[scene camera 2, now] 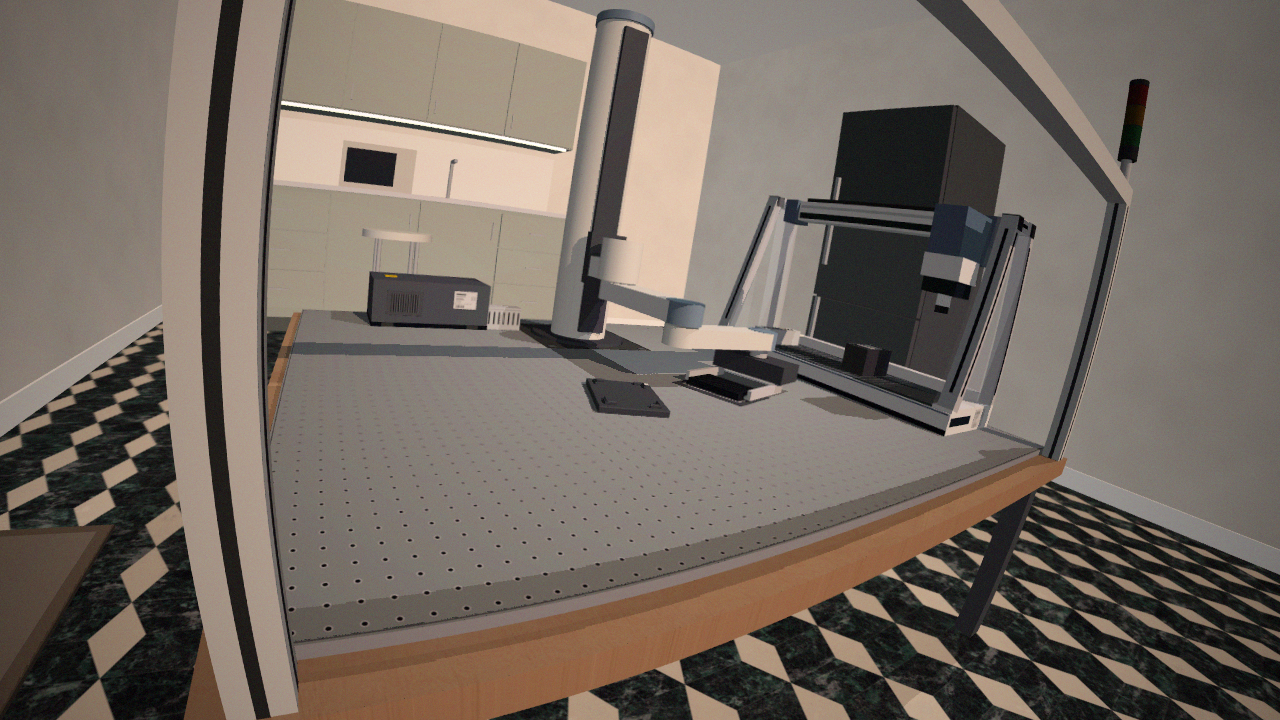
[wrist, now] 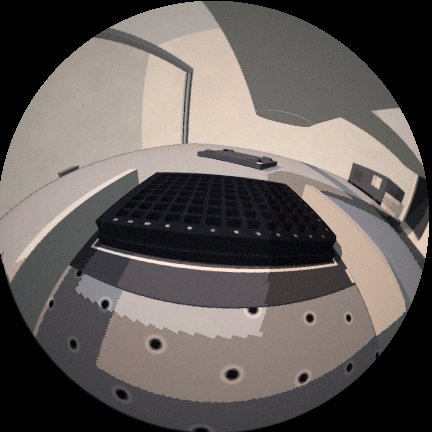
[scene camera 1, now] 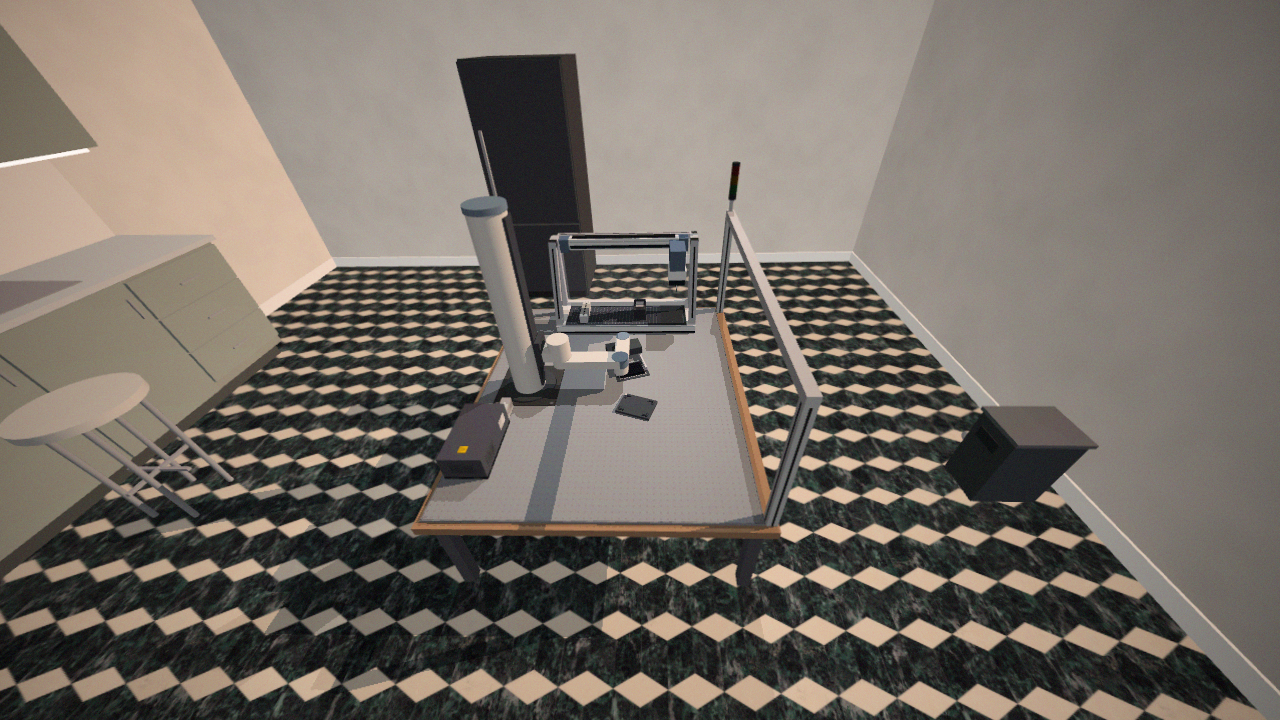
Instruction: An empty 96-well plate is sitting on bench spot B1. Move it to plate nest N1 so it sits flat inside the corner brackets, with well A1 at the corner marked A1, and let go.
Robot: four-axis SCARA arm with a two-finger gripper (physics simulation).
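Places are measured from the arm's base along level axes (x ahead, y left, z up), in metres.
Where they show: gripper, fingertip midpoint: [scene camera 2: 717, 385] [wrist: 222, 182] [scene camera 1: 631, 371]; arm's base, origin of the base link: [scene camera 2: 576, 340] [scene camera 1: 531, 386].
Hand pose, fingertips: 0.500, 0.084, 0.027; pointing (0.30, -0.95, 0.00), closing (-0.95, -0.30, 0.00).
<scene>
Things, the pixels of their top centre, and the offset from my fingertips, as dx, dy, dz. "spot": a spot on its surface instead. Level surfaces: height alone.
- black 96-well plate, middle of its top: [wrist: 222, 192] [scene camera 2: 723, 383] [scene camera 1: 630, 368] -0.007, +0.023, +0.002
- dark mat, its level: dz -0.012
- Nest N1, middle of its top: [scene camera 2: 626, 390] [wrist: 238, 152] [scene camera 1: 636, 404] +0.032, -0.241, +0.004
- gantry machine, surface spot: [scene camera 2: 868, 215] spot: -0.089, +0.539, +0.455
The black 96-well plate [scene camera 1: 636, 369] [scene camera 2: 716, 386] [wrist: 215, 200] sits flat on bench spot B1, a dark mat [wrist: 200, 287] with a white outline. In the wrist view its number marks face the camera; the mat's A1 label is mostly hidden by the right finger. My gripper [scene camera 2: 737, 381] [wrist: 222, 182] is open and low over the spot, with one finger along each short side of the plate, close to it and not gripping it. Nest N1 [scene camera 1: 636, 407] [scene camera 2: 626, 399] [wrist: 237, 158], a dark base with raised corner brackets, stands empty, apart from the plate.
The arm's column [scene camera 1: 505, 295] [scene camera 2: 586, 179] stands behind the nest in scene camera 2. A dark control box [scene camera 1: 474, 438] [scene camera 2: 427, 300] [wrist: 367, 180] is on the bench. A gantry machine [scene camera 1: 626, 240] [scene camera 2: 868, 215] stands beyond the plate. A frame beam [scene camera 1: 768, 300] runs above the bench edge.
</scene>
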